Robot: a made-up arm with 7 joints.
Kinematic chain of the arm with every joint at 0, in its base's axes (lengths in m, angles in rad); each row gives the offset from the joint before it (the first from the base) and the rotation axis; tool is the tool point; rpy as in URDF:
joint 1: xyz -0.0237 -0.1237 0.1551 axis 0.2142 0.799 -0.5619
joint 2: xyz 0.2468 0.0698 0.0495 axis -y
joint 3: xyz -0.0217 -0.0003 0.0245 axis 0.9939 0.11 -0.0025
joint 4: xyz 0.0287 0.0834 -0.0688 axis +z
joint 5: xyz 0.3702 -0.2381 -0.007 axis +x
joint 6: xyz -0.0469 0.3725 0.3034 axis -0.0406 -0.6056 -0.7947
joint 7: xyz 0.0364 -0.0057 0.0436 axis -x
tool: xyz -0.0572 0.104 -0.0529 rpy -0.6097 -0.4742 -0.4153
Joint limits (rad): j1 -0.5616..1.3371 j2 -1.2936..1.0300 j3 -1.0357..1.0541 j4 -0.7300..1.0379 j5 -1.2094..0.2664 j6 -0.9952..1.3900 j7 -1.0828..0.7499
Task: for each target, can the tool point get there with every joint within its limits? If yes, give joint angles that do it. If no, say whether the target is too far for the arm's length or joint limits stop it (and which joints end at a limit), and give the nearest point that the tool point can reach.
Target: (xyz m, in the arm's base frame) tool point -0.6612 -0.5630 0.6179
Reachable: no: joint limits stop it (at a limit: joint 1, joint 2, joint 3, joint 4, joint 5, joint 6) | nearest point -0.3788 -0.2503 0.5162 | short by 0.433 m
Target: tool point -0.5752 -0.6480 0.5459
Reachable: no: joint limits stop it (at a limit: joint 1, joint 2, joint 3, joint 4, joint 5, joint 6, joint 7) | nearest point -0.3435 -0.2690 0.5463 | short by 0.444 m
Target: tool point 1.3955 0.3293 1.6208
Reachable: no: too far | nearest point 0.5958 0.1232 0.7422 | short by 1.206 m
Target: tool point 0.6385 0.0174 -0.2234
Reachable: yes | joints 0.5293 0.3944 -0.4538 -0.1394 -0.8840 -0.2314 -0.5012
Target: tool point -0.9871 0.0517 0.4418
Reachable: no: joint limits stop it (at a limit: joint 1, joint 2, joint 4, joint 5, joint 6) | nearest point -0.4794 0.0586 0.4373 | short by 0.508 m
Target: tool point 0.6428 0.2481 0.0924
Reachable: yes | joints 0.6584 -0.8541 0.5698 0.7426 -0.6139 0.4881 -0.1278
